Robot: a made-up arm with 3 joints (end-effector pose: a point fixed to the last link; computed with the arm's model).
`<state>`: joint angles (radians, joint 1 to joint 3).
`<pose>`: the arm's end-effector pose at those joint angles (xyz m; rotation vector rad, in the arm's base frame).
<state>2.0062 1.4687 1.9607</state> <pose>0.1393 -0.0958 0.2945 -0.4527 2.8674 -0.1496</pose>
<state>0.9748 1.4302 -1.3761</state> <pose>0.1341 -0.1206 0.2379 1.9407 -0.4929 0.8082</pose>
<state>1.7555 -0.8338 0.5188</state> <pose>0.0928 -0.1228 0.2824 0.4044 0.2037 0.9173</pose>
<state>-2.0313 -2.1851 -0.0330</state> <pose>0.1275 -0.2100 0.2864 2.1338 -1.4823 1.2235</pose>
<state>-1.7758 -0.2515 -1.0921</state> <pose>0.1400 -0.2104 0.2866 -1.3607 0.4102 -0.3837</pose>
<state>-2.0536 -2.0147 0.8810</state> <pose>0.1196 -0.2340 0.2940 2.3561 -0.1837 1.1251</pose>
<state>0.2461 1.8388 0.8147</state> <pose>0.1875 -0.1588 0.2638 1.7812 1.0435 -0.9393</pose>
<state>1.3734 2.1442 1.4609</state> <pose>0.1710 -0.1138 0.2536 -0.7740 -2.8223 0.5707</pose>
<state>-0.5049 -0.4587 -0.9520</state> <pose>0.1679 -0.1890 0.2475 -0.8110 0.3745 0.6081</pose>
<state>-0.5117 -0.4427 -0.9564</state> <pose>0.1679 -0.1894 0.2476 -0.8026 0.3663 0.6053</pose>
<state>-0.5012 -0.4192 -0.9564</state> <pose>0.1679 -0.1890 0.2471 -0.7786 0.3490 0.6124</pose>
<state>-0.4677 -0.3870 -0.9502</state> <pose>0.1680 -0.1878 0.2459 -0.7339 0.3209 0.6316</pose>
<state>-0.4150 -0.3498 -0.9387</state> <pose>0.1680 -0.1856 0.2442 -0.6725 0.2867 0.6600</pose>
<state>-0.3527 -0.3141 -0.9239</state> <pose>0.1678 -0.1829 0.2424 -0.6043 0.2536 0.6916</pose>
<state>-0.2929 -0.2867 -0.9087</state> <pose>0.1676 -0.1803 0.2409 -0.5428 0.2280 0.7202</pose>
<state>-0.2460 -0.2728 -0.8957</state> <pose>0.1672 -0.1781 0.2398 -0.4999 0.2133 0.7419</pose>
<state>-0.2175 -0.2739 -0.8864</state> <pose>0.1670 -0.1768 0.2393 -0.4816 0.2098 0.7550</pose>
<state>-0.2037 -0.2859 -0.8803</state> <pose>0.1668 -0.1761 0.2392 -0.4825 0.2139 0.7617</pose>
